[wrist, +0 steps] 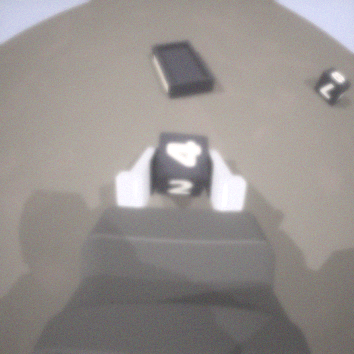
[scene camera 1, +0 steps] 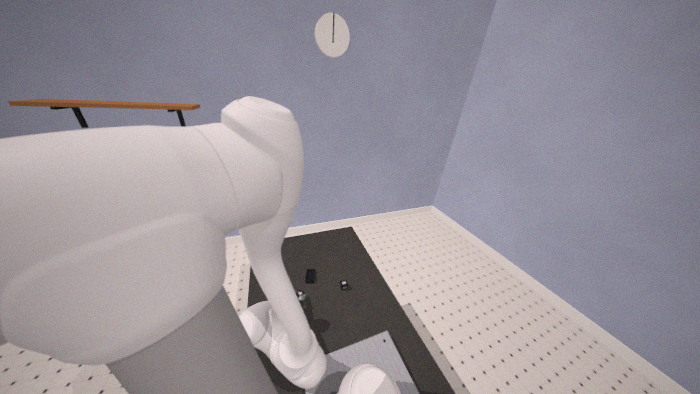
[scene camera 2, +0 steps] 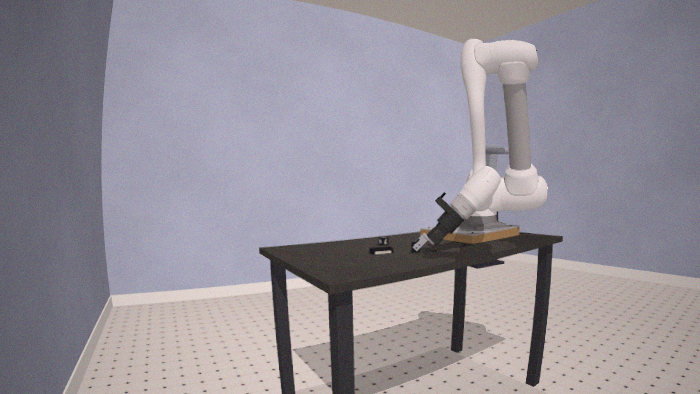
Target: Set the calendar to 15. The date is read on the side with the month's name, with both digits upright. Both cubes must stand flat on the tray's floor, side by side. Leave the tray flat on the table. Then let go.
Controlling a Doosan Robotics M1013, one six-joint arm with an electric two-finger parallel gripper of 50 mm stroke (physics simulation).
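My gripper (wrist: 180,163) (scene camera 2: 416,248) (scene camera 1: 301,295) is shut on a black cube (wrist: 181,162), with one white finger on each side. In the wrist view this cube shows a white 4 lying on its side on its upper face and a 2, also turned, on the face toward the gripper body. Whether it touches the table is hard to tell. The other black cube (wrist: 332,86) (scene camera 1: 344,285) (scene camera 2: 383,241) lies on the table at the right of the wrist view, with two white digits showing. The black tray (wrist: 185,67) (scene camera 1: 310,276) (scene camera 2: 381,250) is empty, beyond the held cube, with a pale strip along one side.
The dark table (scene camera 2: 320,265) (scene camera 1: 330,250) carries all these things. The robot's base plate (scene camera 2: 470,236) (scene camera 1: 375,350) is at the table's other end from the tray. A wooden shelf (scene camera 1: 105,104) and a round clock (scene camera 1: 332,35) are on the wall.
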